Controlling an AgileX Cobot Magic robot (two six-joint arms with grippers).
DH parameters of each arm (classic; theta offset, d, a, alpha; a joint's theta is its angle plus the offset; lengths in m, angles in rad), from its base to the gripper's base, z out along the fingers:
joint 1: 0 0.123 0 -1.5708
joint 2: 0.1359 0 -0.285 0
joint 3: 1.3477 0 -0.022 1.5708
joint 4: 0 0.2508 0 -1.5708
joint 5: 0 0 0.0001 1.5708
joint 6: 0 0.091 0 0
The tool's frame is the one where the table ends.
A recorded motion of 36 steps. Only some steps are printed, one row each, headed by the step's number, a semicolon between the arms.
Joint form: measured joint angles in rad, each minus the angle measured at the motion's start. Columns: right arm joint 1, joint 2, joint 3, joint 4, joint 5, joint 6; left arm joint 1, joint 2, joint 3, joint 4, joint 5, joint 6.
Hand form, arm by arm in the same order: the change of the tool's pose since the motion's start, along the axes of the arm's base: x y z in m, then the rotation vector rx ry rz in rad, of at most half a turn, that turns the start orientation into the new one. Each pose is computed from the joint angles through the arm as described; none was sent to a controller.
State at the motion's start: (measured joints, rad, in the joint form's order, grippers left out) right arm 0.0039 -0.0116 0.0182 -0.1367 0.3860 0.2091; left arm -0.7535 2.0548 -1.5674 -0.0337 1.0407 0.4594
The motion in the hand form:
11: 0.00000 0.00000 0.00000 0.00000 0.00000 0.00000; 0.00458 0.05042 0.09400 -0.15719 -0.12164 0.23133
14: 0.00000 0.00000 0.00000 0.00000 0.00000 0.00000; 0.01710 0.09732 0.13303 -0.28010 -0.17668 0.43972
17: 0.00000 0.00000 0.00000 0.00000 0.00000 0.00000; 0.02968 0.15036 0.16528 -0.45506 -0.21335 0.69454
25: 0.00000 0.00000 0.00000 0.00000 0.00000 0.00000; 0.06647 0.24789 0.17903 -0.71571 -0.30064 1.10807
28: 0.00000 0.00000 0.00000 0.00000 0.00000 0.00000; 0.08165 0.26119 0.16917 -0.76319 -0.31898 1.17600
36: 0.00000 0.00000 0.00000 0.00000 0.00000 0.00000; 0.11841 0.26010 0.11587 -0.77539 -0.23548 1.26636
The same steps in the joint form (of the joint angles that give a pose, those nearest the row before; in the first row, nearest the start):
11: 0.0000 0.0000 0.0000 0.0000 0.0000 0.0000; 0.1060 -0.2344 0.0000 -0.0129 0.0357 -0.1267
14: 0.0000 0.0000 0.0000 0.0000 0.0000 0.0000; 0.2382 -0.3346 0.0000 -0.0649 0.0154 -0.1974
17: 0.0000 0.0000 0.0000 0.0000 0.0000 0.0000; 0.4083 -0.4131 0.0000 -0.1809 -0.0341 -0.2716
25: 0.0000 0.0000 0.0000 0.0000 0.0000 0.0000; 0.7243 -0.4144 0.0000 -0.3962 -0.1931 -0.3289
28: 0.0000 0.0000 0.0000 0.0000 0.0000 0.0000; 0.7626 -0.3747 0.0000 -0.4429 -0.2602 -0.3289
36: 0.0000 0.0000 0.0000 0.0000 0.0000 0.0000; 0.7618 -0.2258 0.0000 -0.5166 -0.3453 -0.3325

